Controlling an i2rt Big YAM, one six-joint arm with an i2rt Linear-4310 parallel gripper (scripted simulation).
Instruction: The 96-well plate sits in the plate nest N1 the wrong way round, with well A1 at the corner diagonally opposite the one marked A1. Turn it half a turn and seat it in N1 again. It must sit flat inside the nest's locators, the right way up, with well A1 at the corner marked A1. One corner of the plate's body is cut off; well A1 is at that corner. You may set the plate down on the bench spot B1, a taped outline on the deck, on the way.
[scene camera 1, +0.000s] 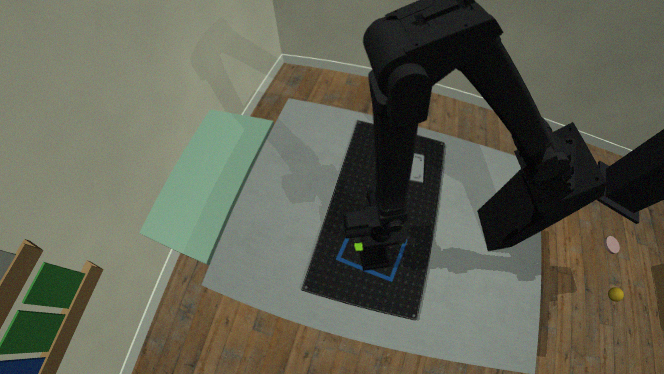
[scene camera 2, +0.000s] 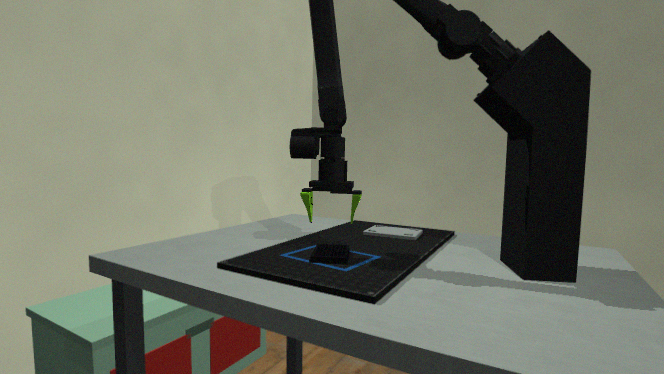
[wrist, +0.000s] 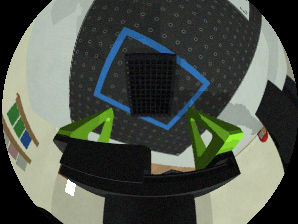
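Scene camera 2 shows my gripper (scene camera 2: 331, 222) together with a black 96-well plate (scene camera 2: 323, 253). In the wrist view, my gripper (wrist: 150, 111) and the plate (wrist: 150, 106) are both visible again.
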